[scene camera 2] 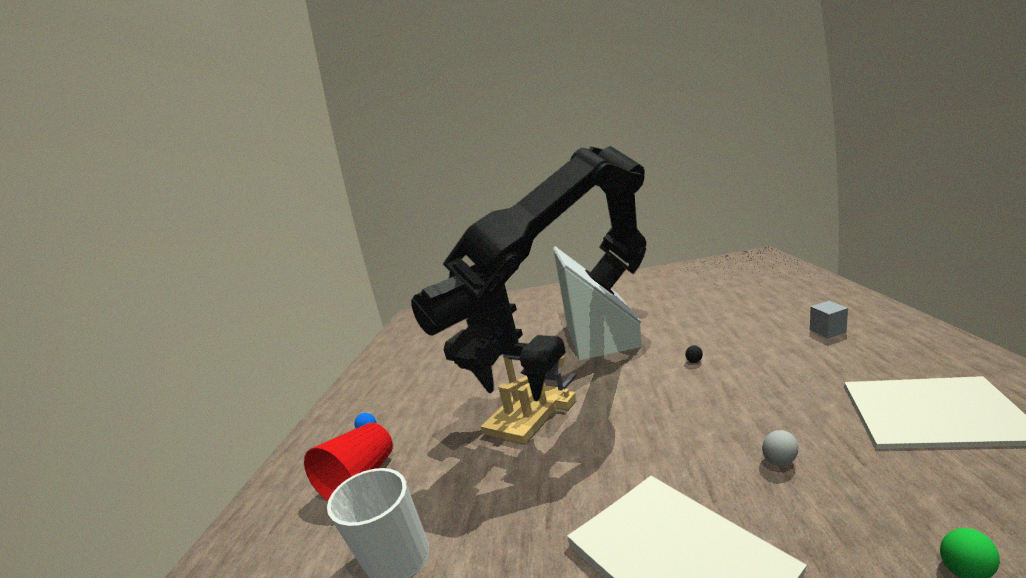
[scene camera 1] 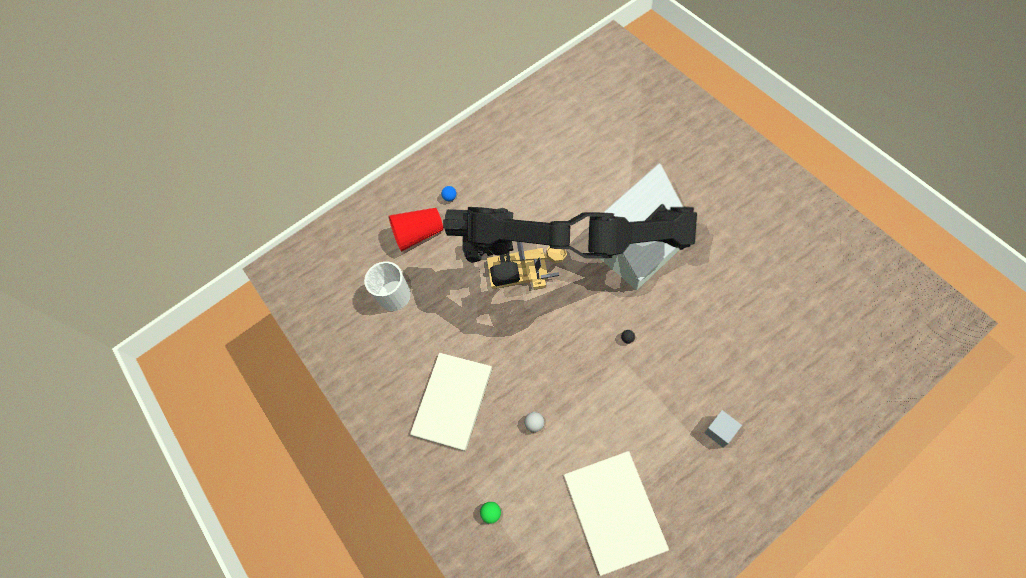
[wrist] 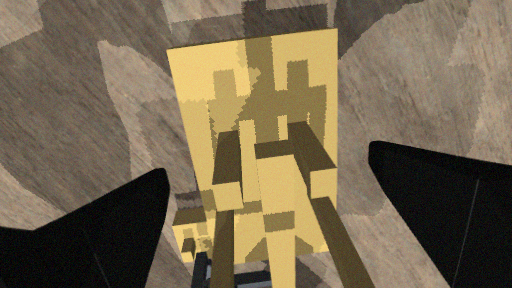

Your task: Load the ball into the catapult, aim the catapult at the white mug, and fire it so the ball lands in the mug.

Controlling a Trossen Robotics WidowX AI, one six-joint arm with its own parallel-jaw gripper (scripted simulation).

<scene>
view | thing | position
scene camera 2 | my gripper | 513, 395
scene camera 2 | red cup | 327, 465
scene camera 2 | grey cube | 828, 319
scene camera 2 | grey ball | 780, 448
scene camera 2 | wooden catapult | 520, 417
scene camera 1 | my gripper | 506, 262
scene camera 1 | white mug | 385, 282
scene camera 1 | red cup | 410, 228
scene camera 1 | grey cube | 723, 428
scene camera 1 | wooden catapult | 531, 264
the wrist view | my gripper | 268, 165
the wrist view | wooden catapult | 260, 115
</scene>
